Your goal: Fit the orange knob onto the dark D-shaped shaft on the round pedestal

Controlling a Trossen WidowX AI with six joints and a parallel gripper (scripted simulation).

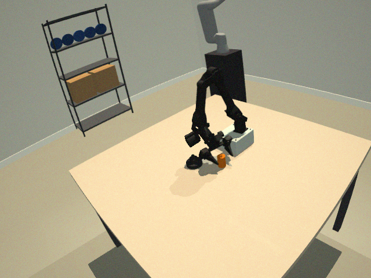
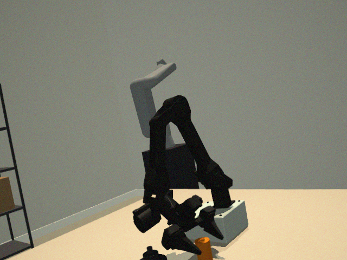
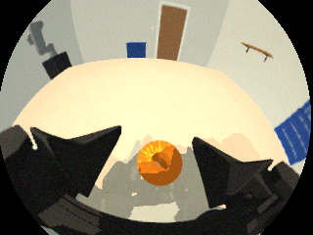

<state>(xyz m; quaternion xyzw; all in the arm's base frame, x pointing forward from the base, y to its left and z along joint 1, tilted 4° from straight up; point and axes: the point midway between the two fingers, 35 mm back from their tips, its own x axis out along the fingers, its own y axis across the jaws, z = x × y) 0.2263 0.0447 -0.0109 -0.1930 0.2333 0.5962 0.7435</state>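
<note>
Right now my gripper tip is 3 cm to the left of the orange knob and 2 cm above it. From my gripper tip the other things lie so: dark round pedestal 6 cm ahead, 16 cm to the right, 2 cm below.
</note>
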